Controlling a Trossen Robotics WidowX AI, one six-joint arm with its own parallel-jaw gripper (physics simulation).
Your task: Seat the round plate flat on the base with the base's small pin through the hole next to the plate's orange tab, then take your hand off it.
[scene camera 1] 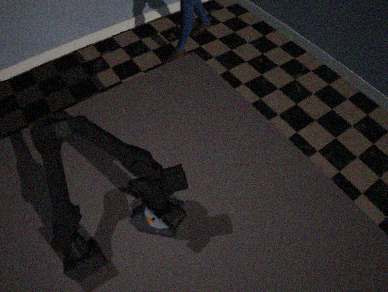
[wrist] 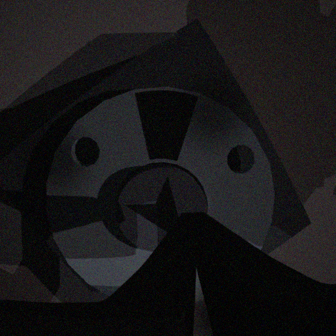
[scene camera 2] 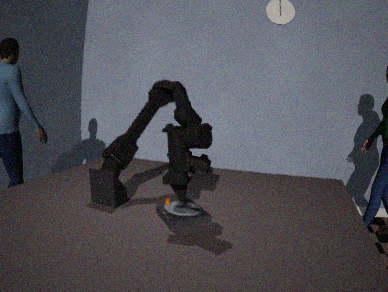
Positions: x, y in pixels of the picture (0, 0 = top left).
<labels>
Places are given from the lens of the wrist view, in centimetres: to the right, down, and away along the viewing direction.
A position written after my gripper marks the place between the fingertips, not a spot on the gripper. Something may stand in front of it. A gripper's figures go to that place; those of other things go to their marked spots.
my gripper (wrist: 192, 222): 1, 2, 10
round grey plate (wrist: 158, 124): 0, -2, 11
dark base (wrist: 187, 59): 1, -5, 12
</labels>
